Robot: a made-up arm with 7 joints.
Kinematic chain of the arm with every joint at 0, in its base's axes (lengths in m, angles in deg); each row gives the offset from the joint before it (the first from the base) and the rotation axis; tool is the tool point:
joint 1: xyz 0 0.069 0 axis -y
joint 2: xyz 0 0.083 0 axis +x
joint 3: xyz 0 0 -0.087 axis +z
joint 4: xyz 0 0 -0.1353 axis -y
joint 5: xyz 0 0 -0.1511 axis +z
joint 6: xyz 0 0 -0.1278 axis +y
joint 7: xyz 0 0 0 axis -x
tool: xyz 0 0 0
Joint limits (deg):
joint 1: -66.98..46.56
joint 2: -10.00..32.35
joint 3: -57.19..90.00
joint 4: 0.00..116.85
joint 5: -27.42..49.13
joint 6: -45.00..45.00
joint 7: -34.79..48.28
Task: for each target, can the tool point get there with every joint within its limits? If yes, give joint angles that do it. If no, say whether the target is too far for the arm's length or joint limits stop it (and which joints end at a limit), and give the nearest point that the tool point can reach.
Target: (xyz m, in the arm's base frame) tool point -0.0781 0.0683 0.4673
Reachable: no: joint limits stop it (at a limit: joint 1, joint 2, joint 4) | nearest point 0.2063 0.0225 0.1088 | short by 0.460 m
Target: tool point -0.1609 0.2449 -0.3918
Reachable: yes | joints -56.80 21.30 -9.53 60.64 4.35 6.17 -12.89
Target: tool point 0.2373 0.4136 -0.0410
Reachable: yes | joints 28.64 17.25 47.44 90.35 -13.02 -36.16 13.53
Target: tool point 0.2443 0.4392 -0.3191
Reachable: yes | joints 34.63 24.90 77.85 19.62 -5.09 5.09 -1.21
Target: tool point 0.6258 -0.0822 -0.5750
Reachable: no: too far | nearest point 0.3579 0.0342 -0.3288 | short by 0.382 m
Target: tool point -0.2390 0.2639 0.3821
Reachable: no: joint limits stop it (at a limit: joint 1, joint 2, joint 4) | nearest point 0.0235 0.4023 0.0895 | short by 0.417 m
